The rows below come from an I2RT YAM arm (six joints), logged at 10 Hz.
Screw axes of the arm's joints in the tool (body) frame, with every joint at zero. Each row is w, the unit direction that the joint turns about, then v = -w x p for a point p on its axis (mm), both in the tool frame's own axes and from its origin. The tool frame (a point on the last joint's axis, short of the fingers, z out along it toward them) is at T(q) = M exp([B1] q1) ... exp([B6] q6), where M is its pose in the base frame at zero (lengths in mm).
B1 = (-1, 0, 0, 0.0, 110.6, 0.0)
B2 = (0, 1, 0, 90.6, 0.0, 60.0)
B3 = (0, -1, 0, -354.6, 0.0, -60.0)
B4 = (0, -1, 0, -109.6, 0.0, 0.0)
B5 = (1, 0, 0, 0.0, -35.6, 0.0)
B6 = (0, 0, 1, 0.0, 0.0, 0.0)
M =
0 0 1 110.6
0 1 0 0.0
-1 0 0 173.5
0 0 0 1
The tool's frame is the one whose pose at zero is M.
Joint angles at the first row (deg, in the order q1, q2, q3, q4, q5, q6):
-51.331 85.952 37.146 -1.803 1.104 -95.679
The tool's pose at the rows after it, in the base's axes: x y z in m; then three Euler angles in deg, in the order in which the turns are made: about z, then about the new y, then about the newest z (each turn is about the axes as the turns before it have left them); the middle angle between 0 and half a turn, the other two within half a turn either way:
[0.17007 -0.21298 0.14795 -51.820 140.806 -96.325]
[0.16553 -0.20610 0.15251 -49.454 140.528 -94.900]
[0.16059 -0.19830 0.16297 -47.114 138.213 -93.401]
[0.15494 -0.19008 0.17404 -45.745 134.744 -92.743]
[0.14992 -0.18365 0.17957 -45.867 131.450 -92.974]
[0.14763 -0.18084 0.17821 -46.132 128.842 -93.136]
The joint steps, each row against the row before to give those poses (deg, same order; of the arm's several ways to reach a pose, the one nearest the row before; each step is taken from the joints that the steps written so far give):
-0.022 -1.201 -0.830 -0.569 -0.809 -0.284
-0.043 -2.710 -1.158 -1.289 -1.530 -0.437
0.000 -4.241 -1.292 -0.698 -1.617 -0.196
-0.001 -4.766 -1.638 0.281 -1.159 -0.132
0.002 -3.561 -1.989 1.730 -0.130 0.088
-0.003 -1.247 -2.032 3.407 0.042 0.196

